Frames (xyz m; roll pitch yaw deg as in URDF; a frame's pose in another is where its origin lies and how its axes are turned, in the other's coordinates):
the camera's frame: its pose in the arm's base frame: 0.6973 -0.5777 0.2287 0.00 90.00 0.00
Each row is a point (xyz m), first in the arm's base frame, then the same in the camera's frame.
Working: the arm's base frame: its pose in the camera's frame: 0.2287 0.5777 -0.6973 0.00 -90.00 0.00

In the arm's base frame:
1: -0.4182 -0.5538 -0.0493
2: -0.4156 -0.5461 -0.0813
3: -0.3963 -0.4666 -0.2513
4: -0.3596 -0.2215 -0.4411
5: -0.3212 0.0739 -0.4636
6: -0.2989 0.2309 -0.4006
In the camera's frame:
1: 0.2780 0.0239 -1.1155
2: 0.3100 0.0316 -1.1129
3: 0.4800 0.1111 -1.0936
4: 0.6698 0.3562 -1.0569
5: 0.6923 0.6516 -1.0185
6: 0.6293 0.8086 -0.9962

